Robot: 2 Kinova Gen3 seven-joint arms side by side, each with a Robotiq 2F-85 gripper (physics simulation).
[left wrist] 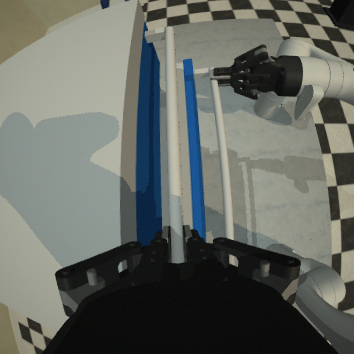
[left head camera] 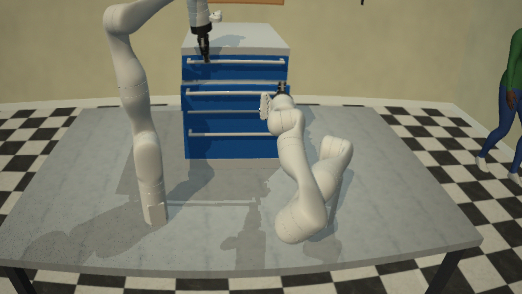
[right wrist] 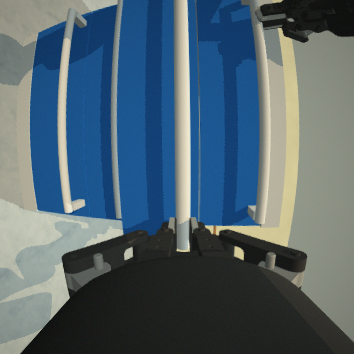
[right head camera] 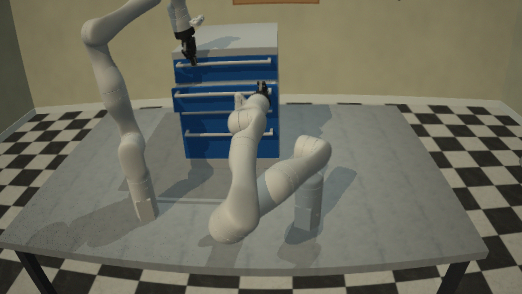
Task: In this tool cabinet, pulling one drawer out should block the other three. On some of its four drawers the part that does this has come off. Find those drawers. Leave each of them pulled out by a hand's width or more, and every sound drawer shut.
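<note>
The cabinet (left head camera: 235,156) (right head camera: 275,145) has four blue drawers. The top drawer (left head camera: 240,72) (right head camera: 225,75) looks shut. The second drawer (left head camera: 220,102) (right head camera: 200,104) stands out a little; its front edge (left wrist: 194,150) shows in the left wrist view. The third drawer (left head camera: 220,121) and the bottom drawer (left head camera: 225,146) (right head camera: 210,146) look shut. My left gripper (left head camera: 206,59) (right head camera: 194,63) (left wrist: 176,234) (right wrist: 255,18) is shut on the top handle near its left end. My right gripper (left head camera: 281,86) (right head camera: 262,85) (left wrist: 210,77) (right wrist: 182,226) is shut on the second handle near its right end.
The cabinet's pale top (left head camera: 255,35) (right head camera: 250,36) is above the drawers. My right arm (left head camera: 300,165) (right head camera: 245,165) crosses in front of the cabinet's lower right. The cabinet stands toward the back of the grey table (left head camera: 400,200) (right head camera: 390,200). A person (left head camera: 515,75) stands at the far right.
</note>
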